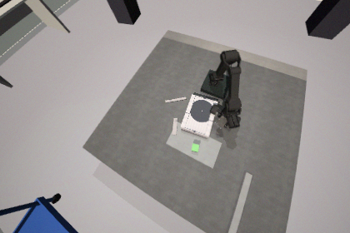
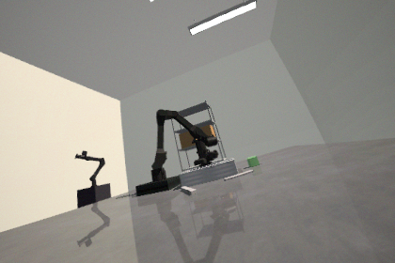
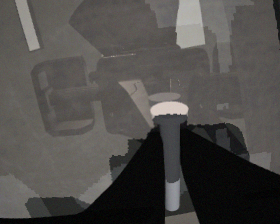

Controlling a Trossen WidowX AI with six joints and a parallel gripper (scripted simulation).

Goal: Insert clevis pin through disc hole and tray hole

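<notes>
Now: gripper tip 15 cm to the left of the dark aluminium disc and 6 cm below it. The rest, counted from my gripper tip: steel tray: 15 cm to the right, 4 cm above, 3 cm ahead; green block: 24 cm ahead, 13 cm to the right, 2 cm above; steel clevis pin: 1 cm behind, 1 cm above.
</notes>
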